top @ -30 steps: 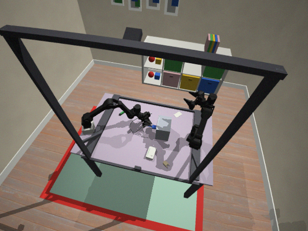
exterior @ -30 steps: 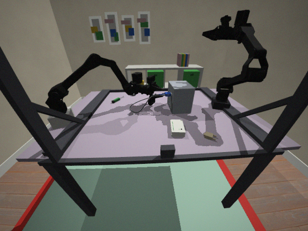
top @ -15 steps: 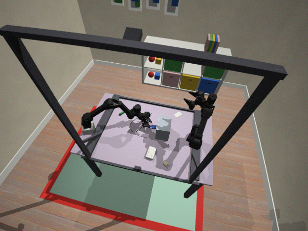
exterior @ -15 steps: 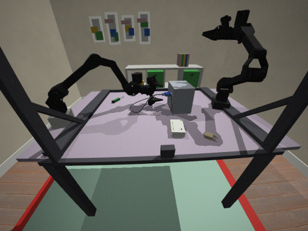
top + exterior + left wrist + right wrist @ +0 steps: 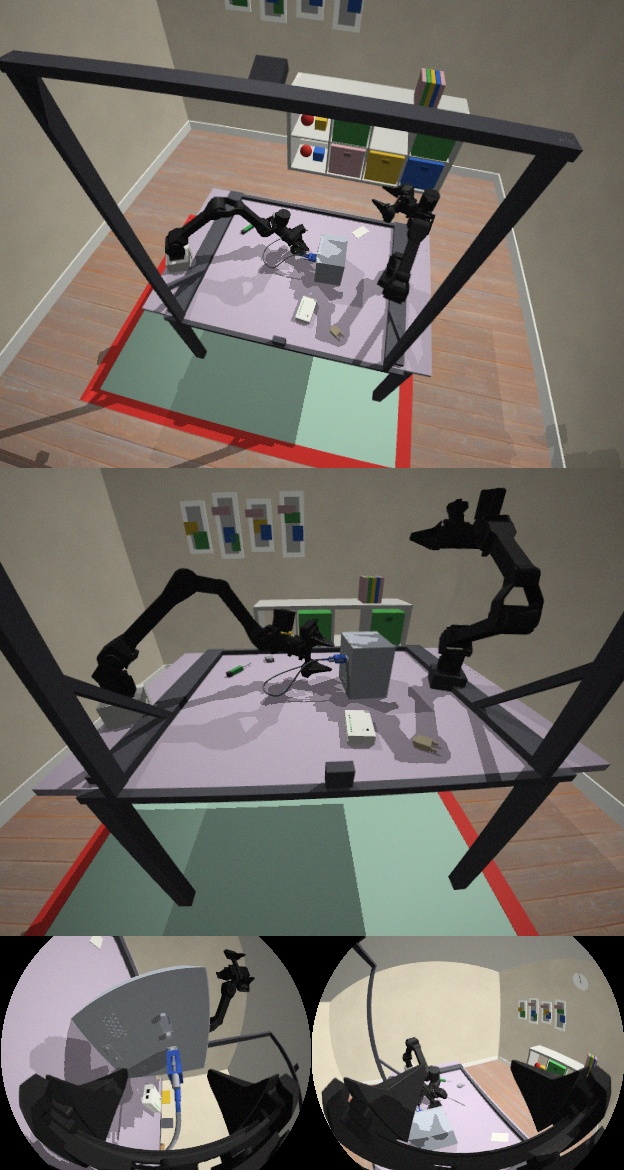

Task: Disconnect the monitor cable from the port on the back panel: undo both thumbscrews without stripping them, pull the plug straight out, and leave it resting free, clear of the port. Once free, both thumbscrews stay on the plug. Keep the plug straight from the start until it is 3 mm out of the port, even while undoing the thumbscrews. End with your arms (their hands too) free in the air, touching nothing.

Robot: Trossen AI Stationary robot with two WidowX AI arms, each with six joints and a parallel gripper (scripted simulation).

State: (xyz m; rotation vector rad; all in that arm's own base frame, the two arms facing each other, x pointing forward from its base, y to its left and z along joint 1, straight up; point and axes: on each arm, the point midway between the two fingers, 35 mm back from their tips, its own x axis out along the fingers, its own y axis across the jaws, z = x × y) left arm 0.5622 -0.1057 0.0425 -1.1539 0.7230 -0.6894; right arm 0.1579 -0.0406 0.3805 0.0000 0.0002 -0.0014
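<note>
My left hand is 4 cm past the blue plug and 3 cm to the left of it. Also, from my left hand: back panel 2 cm behind, 7 cm to the right, 3 cm below; grey box 2 cm behind, 13 cm to the right, 3 cm below; white device 24 cm behind, 3 cm to the right, 10 cm below.
</note>
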